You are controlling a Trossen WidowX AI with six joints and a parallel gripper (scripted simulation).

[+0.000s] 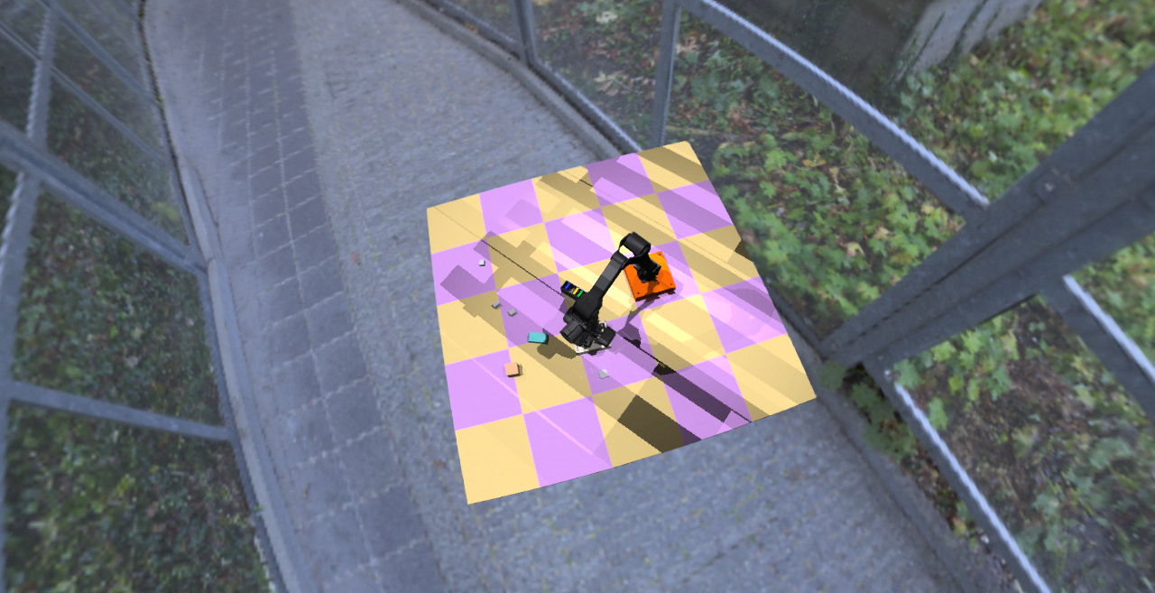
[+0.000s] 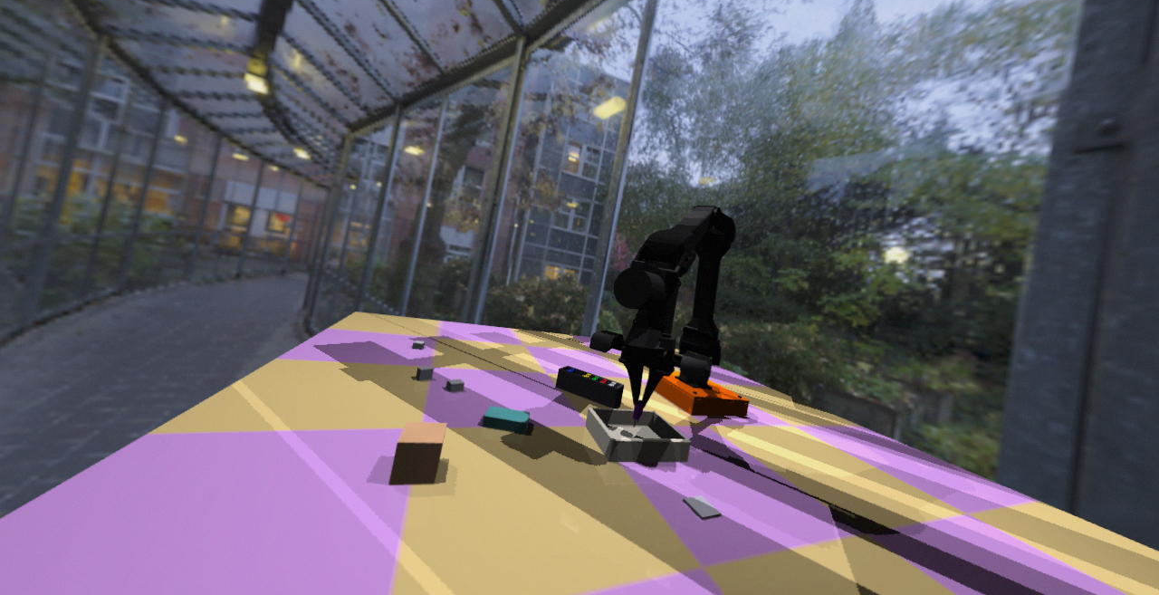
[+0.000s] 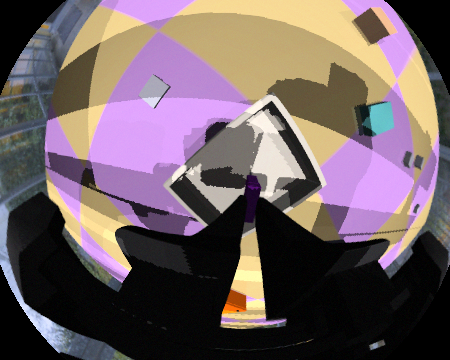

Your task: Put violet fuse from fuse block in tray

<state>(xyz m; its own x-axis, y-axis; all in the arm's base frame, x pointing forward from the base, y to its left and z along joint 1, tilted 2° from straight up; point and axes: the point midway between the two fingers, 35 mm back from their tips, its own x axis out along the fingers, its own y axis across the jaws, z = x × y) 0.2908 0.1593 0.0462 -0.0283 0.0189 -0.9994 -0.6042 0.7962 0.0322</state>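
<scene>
The violet fuse is 1 cm below my gripper tip. Round my gripper tip: teal block 19 cm ahead, 7 cm to the right, 5 cm below; flat grey tile 14 cm to the left, 6 cm below; grey tray 5 cm below.
</scene>
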